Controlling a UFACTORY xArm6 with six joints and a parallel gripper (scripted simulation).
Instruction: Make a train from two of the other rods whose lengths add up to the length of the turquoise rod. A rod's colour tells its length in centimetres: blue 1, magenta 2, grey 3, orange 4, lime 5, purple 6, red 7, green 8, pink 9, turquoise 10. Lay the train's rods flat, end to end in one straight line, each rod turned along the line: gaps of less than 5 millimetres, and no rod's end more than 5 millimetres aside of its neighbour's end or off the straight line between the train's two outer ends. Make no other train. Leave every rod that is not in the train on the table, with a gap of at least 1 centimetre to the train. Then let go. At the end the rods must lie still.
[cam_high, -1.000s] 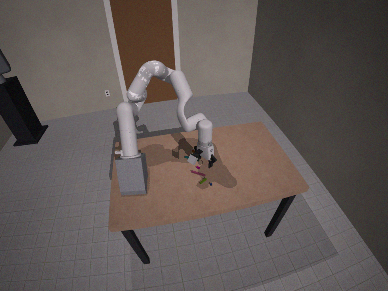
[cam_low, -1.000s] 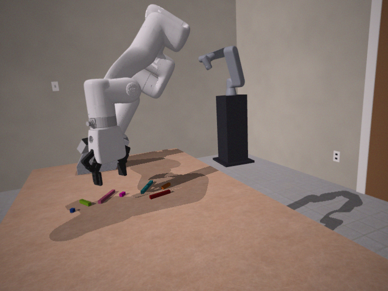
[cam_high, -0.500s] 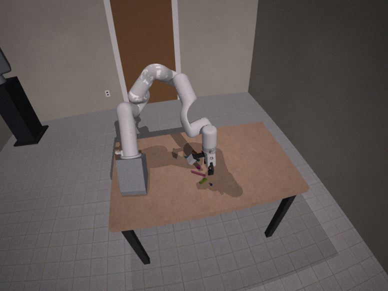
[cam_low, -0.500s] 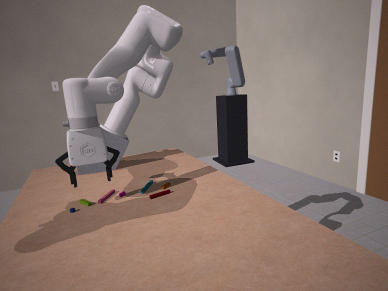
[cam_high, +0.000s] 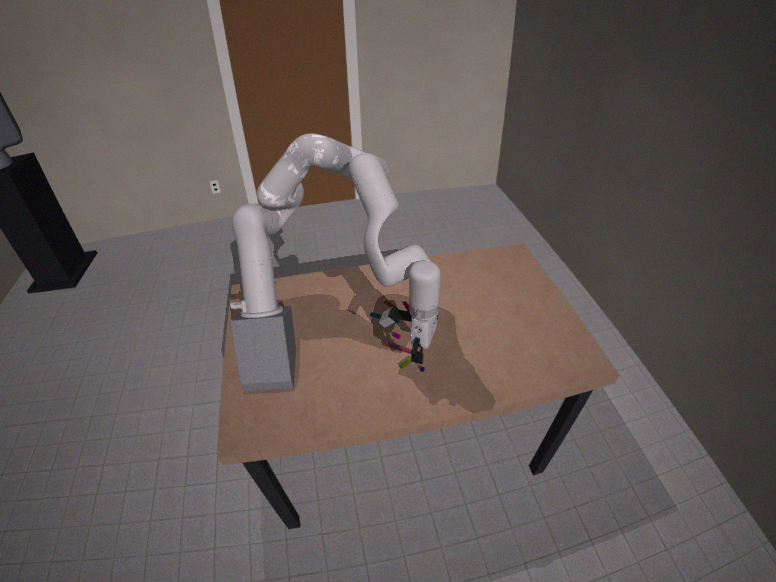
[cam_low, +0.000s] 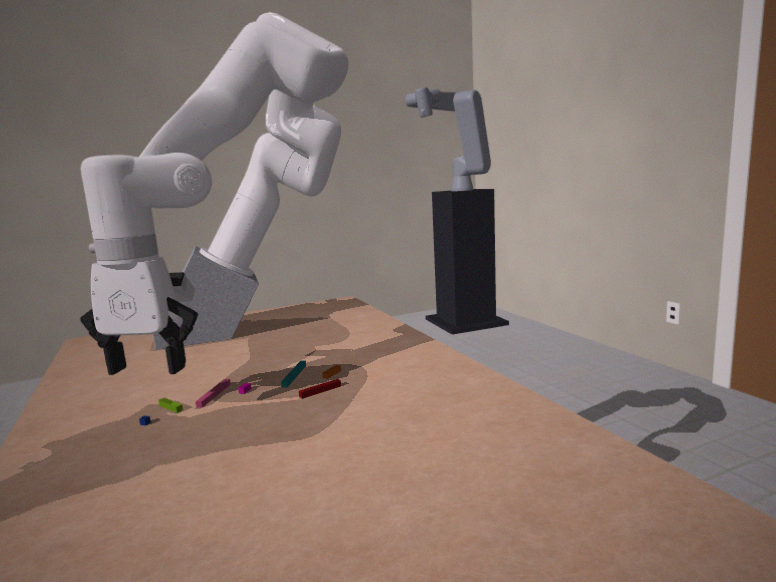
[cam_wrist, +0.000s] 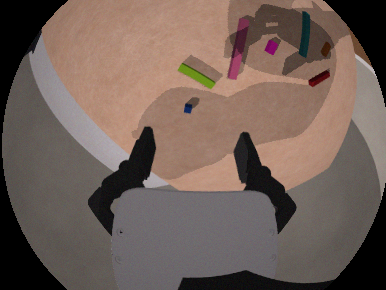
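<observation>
Now: hand 10 mm to the left of the blue rod and 80 mm above it. From my hand the other things lie so: lime rod 40 mm behind, 20 mm to the left, 80 mm below; then pink rod 60 mm behind, 80 mm to the left, 80 mm below; then magenta rod 50 mm behind, 130 mm to the left, 80 mm below.
</observation>
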